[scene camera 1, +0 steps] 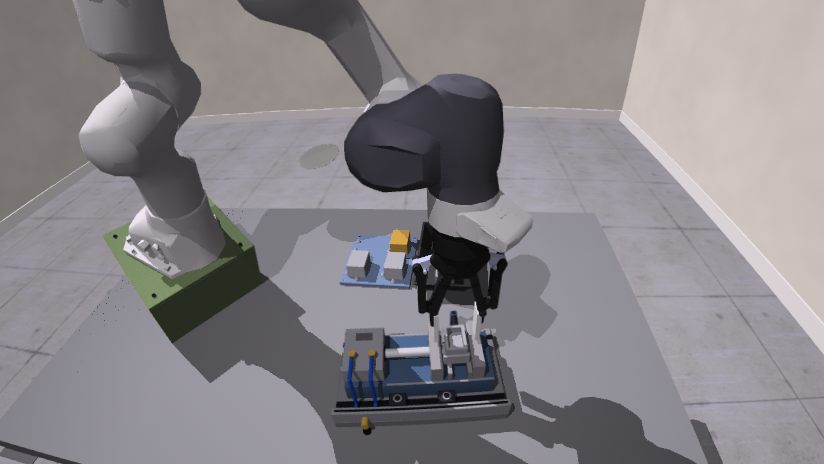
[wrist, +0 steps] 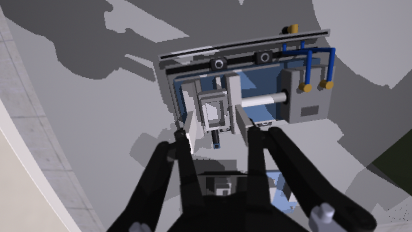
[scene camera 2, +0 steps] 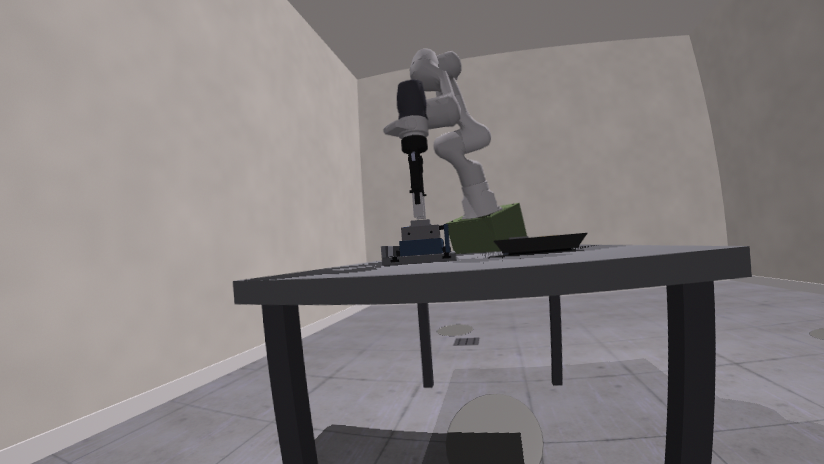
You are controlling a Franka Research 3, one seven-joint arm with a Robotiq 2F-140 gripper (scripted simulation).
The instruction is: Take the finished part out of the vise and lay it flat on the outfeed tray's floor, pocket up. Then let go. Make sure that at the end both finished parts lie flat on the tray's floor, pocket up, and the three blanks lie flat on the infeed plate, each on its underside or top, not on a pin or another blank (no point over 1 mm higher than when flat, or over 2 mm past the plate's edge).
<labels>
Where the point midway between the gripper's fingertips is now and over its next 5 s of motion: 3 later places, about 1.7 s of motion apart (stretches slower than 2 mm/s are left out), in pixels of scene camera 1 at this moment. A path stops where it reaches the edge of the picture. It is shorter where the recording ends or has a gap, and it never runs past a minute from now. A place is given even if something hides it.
My gripper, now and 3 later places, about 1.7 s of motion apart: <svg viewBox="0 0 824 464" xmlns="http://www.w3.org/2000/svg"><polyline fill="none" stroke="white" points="455,334 454,340 457,326 448,204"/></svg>
</labels>
